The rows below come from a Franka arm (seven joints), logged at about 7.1 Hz.
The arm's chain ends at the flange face. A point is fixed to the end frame.
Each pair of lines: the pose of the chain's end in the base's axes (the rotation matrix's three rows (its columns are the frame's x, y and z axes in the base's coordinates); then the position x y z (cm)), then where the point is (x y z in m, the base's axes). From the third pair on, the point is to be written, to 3 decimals.
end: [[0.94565, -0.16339, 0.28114], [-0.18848, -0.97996, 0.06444], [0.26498, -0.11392, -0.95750]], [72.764, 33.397, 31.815]
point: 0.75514 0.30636 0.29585
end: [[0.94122, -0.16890, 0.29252], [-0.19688, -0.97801, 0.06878], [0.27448, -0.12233, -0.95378]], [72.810, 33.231, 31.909]
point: 0.75566 0.30466 0.29693
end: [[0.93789, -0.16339, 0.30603], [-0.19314, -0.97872, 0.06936], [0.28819, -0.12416, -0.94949]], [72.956, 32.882, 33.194]
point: 0.758 0.301 0.310
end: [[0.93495, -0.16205, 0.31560], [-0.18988, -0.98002, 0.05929], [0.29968, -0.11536, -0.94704]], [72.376, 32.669, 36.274]
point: 0.752 0.299 0.342
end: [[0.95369, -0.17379, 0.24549], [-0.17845, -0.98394, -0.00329], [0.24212, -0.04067, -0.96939]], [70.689, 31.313, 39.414]
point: 0.733 0.284 0.373
